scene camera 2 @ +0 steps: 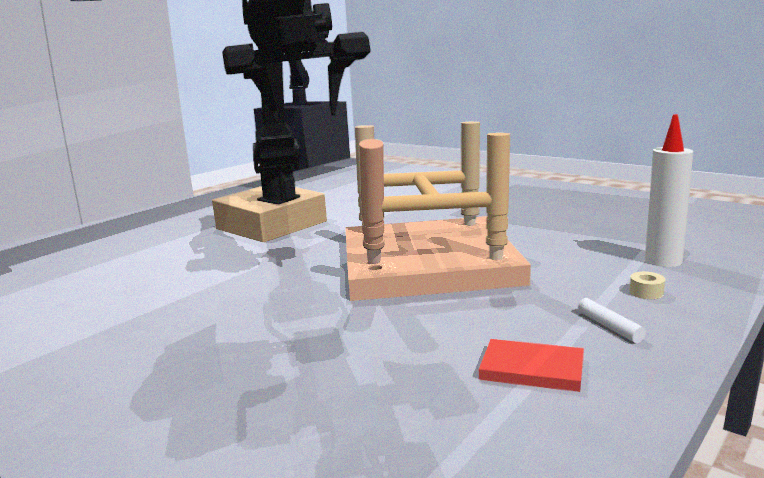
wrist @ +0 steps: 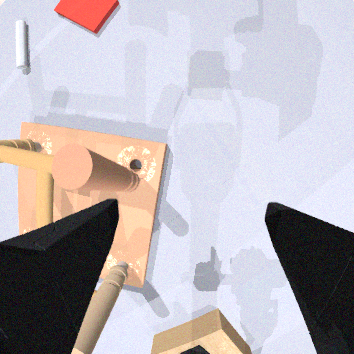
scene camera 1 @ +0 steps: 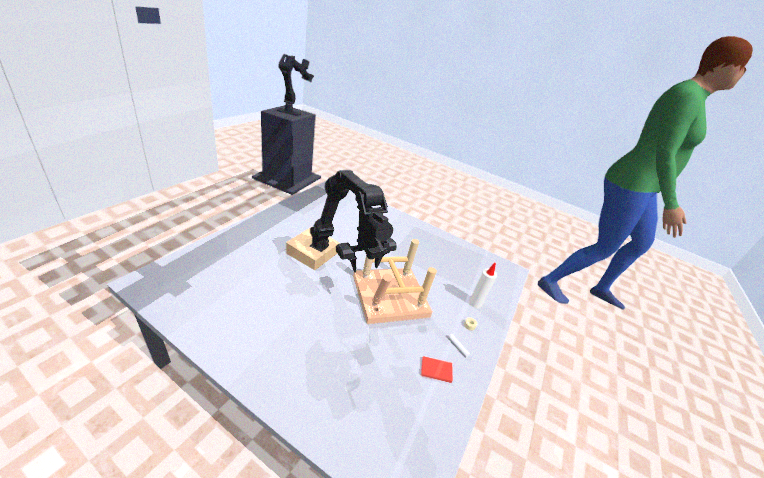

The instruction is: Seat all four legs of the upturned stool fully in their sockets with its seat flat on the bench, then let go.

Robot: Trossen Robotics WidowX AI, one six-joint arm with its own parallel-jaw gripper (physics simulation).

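Frame: origin at the arm's base, x ahead, y right, z down, level; centimetres.
Seen in the pictures: gripper, between the fingertips: (scene camera 2: 305,119) (wrist: 193,209) (scene camera 1: 365,269); arm's base, origin of its link: (scene camera 2: 278,198) (scene camera 1: 319,245).
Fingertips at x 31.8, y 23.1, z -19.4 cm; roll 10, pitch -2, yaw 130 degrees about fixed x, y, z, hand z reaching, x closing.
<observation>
Pixels of each thing's top centre, then the offset from my fingertips to it. "spot": a spot on its surface instead.
- reddish leg, centre of its top: (wrist: 68,199) (scene camera 2: 368,138) (scene camera 1: 385,271) dx +4.8, dy -7.0, dz +3.5 cm
- dark open socket, a spot on its surface: (scene camera 2: 375,267) (wrist: 134,171) (scene camera 1: 375,307) spot: dx +4.1, dy -7.5, dz +22.6 cm
- back right leg, a spot on its surface: (scene camera 2: 470,152) (scene camera 1: 413,253) spot: dx +7.5, dy -31.1, dz +9.3 cm
- back left leg, a spot on its surface: (wrist: 100,315) spot: dx -6.9, dy -19.2, dz +9.4 cm
- white bottle with a red tip, centre of its top: (scene camera 2: 675,114) (scene camera 1: 495,263) dx +38.7, dy -37.0, dz +2.6 cm
- tape ring, centre of its top: (scene camera 2: 647,277) (scene camera 1: 471,322) dx +39.3, dy -22.9, dz +23.2 cm
- white rod, centre of its top: (scene camera 2: 610,311) (wrist: 17,42) (scene camera 1: 460,343) dx +37.8, dy -10.3, dz +23.4 cm
- red block, centre of its top: (scene camera 2: 532,358) (wrist: 83,3) (scene camera 1: 437,368) dx +33.4, dy +3.5, dz +24.2 cm
The upturned stool's orange-tan seat (scene camera 1: 398,309) (scene camera 2: 439,281) (wrist: 137,220) lies flat on the bench. A reddish leg (scene camera 1: 382,290) (scene camera 2: 371,186) (wrist: 100,170) stands upright at the near left corner, beside a dark open socket (scene camera 1: 376,308) (scene camera 2: 375,267) (wrist: 135,164). The near right leg (scene camera 1: 428,284) (scene camera 2: 498,180), back right leg (scene camera 1: 411,256) (scene camera 2: 470,152) and back left leg (scene camera 2: 364,132) (wrist: 100,315) stand upright; grey tenon shows below the first two in scene camera 2 and below the last in the wrist view. My gripper (scene camera 1: 366,267) (scene camera 2: 304,111) (wrist: 193,209) is open and empty, above and left of the stool.
Rails (scene camera 2: 439,201) link the legs. A white bottle with a red tip (scene camera 1: 481,288) (scene camera 2: 668,205), tape ring (scene camera 1: 471,323) (scene camera 2: 647,286), white rod (scene camera 1: 458,345) (scene camera 2: 611,320) (wrist: 21,44) and red block (scene camera 1: 437,369) (scene camera 2: 531,365) (wrist: 90,14) lie right and front of the stool.
</observation>
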